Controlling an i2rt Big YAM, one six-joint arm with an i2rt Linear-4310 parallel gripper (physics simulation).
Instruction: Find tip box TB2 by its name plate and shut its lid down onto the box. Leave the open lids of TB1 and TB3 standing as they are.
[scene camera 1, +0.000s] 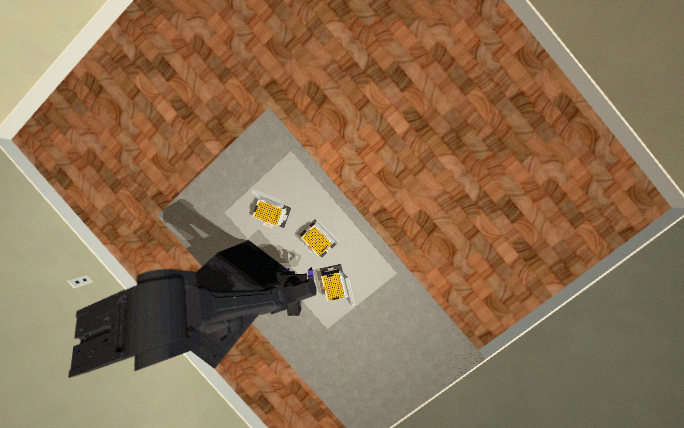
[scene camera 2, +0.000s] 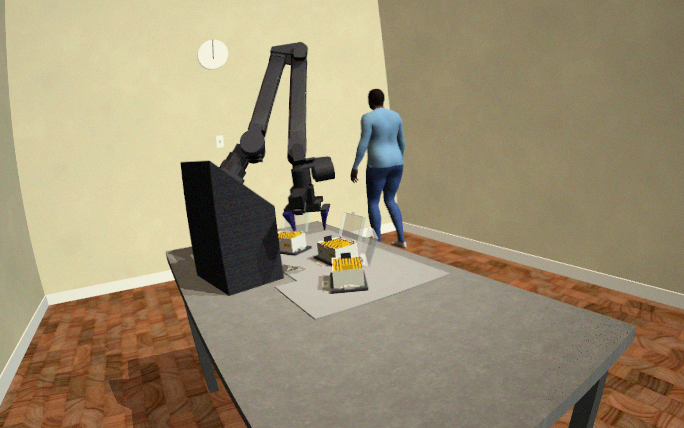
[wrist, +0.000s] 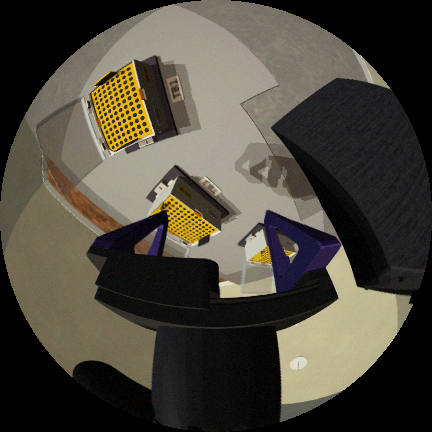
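Pixels of known places: gripper, between the fingertips: (scene camera 1: 300, 269) (scene camera 2: 309, 230) (wrist: 215, 215); arm's base, origin of its link: (scene camera 2: 227, 180).
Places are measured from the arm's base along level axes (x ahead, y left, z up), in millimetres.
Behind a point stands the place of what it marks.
The far tip box (scene camera 1: 268, 212) (scene camera 2: 292, 243) {x 230, y 197, z -285 mm} (wrist: 256, 247) {x 254, y 213, z -280 mm} is TB2 by elimination; its plate is unreadable behind a finger in the wrist view. Its clear lid (scene camera 1: 269, 197) {x 300, y 301, z -182 mm} (wrist: 257, 278) {x 283, y 307, z -226 mm} stands open. The box with the plate reading TB1 (scene camera 1: 332, 286) {x 293, y -180, z -269 mm} (scene camera 2: 348, 276) (wrist: 122, 107) {x 289, y -176, z -269 mm} is nearest in scene camera 2, its lid (scene camera 1: 349, 292) {x 371, y -207, z -174 mm} (wrist: 70, 135) {x 359, y -213, z -233 mm} open. The middle box (scene camera 1: 316, 239) {x 349, y 45, z -268 mm} (scene camera 2: 336, 249) (wrist: 190, 220) {x 328, y 39, z -268 mm} has a small plate that seems to read TB3; its lid (scene camera 2: 353, 224) {x 420, y 56, z -216 mm} is open. My gripper (scene camera 1: 298, 272) {x 242, y -20, z -191 mm} (scene camera 2: 309, 229) {x 242, y -20, z -191 mm} (wrist: 215, 215) {x 242, y -20, z -191 mm} is open and empty, above the boxes' level.
The boxes stand on a light mat (scene camera 1: 363, 267) {x 455, y -195, z -325 mm} (scene camera 2: 403, 275) {x 456, y -228, z -326 mm} (wrist: 215, 50) {x 149, y -190, z -326 mm} on the grey table (scene camera 1: 403, 353) {x 394, y -673, z -329 mm} (scene camera 2: 403, 353) {x 240, y -626, z -329 mm}. A tall black pedestal (scene camera 1: 247, 262) {x 78, y 122, z -163 mm} (scene camera 2: 226, 227) {x -27, y -96, z -125 mm} (wrist: 360, 175) {x 120, y -39, z -156 mm} rises beside the mat under the arm. A person (scene camera 2: 383, 136) stands beyond the table.
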